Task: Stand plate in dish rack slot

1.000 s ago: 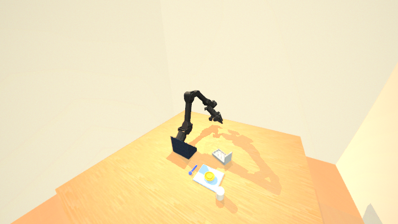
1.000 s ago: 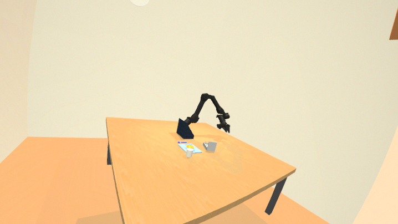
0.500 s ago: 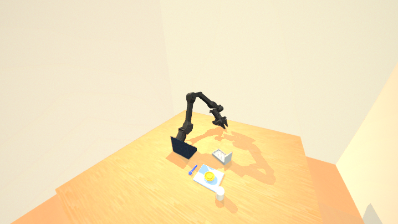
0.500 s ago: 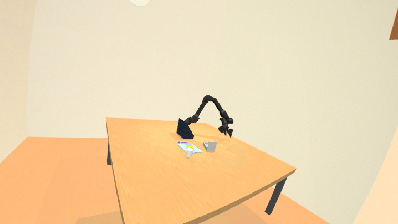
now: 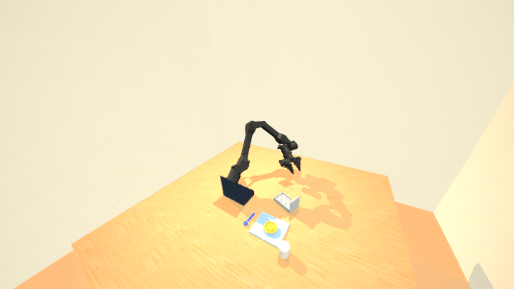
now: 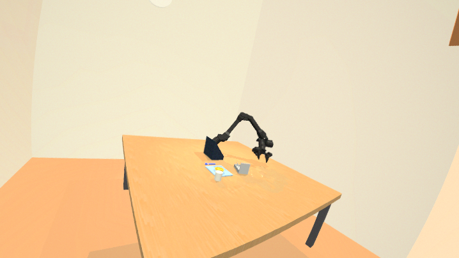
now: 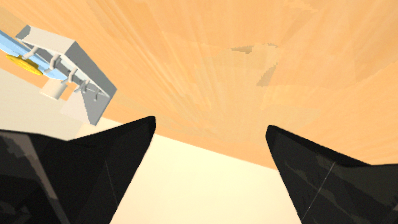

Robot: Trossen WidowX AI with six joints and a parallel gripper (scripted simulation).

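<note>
My gripper tip is 430 mm to the left of the yellow plate, 40 mm above it and 20 mm short of it. Also, from my gripper tip: light blue mat: 420 mm to the right, 50 mm below, 10 mm ahead; then blue spoon: 440 mm to the right, 100 mm behind, 50 mm below; then dish rack: 240 mm to the right, 30 mm below, 20 mm ahead.
</note>
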